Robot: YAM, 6 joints.
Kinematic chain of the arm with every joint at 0, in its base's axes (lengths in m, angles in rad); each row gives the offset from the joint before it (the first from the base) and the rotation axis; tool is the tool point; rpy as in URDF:
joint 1: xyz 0 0 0.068 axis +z
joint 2: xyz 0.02 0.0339 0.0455 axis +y
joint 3: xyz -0.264 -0.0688 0 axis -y
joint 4: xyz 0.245 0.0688 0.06 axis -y
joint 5: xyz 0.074 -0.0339 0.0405 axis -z
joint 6: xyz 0.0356 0 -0.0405 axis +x
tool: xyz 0 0 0 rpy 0 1.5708 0
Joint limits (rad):
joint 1: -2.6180..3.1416
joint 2: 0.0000..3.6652
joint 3: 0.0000..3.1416
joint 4: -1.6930..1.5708
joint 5: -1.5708..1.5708
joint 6: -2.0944..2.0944
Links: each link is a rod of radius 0.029 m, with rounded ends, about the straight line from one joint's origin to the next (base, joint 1, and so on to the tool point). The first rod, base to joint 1, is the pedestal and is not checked.
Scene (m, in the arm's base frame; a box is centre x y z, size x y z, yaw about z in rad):
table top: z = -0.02
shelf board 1: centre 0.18 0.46 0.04 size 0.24 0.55 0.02 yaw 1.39
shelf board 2: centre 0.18 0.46 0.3 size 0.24 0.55 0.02 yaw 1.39
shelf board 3: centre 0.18 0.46 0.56 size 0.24 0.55 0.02 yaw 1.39
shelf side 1: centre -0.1 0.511 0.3 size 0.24 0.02 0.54 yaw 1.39
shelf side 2: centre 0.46 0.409 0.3 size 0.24 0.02 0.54 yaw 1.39
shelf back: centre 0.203 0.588 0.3 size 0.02 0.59 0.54 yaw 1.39
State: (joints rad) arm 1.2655 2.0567 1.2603 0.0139 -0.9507 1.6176
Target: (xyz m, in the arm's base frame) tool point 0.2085 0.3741 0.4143
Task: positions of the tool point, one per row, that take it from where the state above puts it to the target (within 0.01 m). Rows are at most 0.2 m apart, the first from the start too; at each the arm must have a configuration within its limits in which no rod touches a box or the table.
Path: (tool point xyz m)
1: 0.0903 0.3452 0.1518
2: 0.0744 0.2737 0.1470
3: 0.1476 0.2756 0.2739
4: 0.1793 0.2144 0.4143
5: 0.2017 0.2907 0.4242
6: 0.2085 0.3741 0.4143

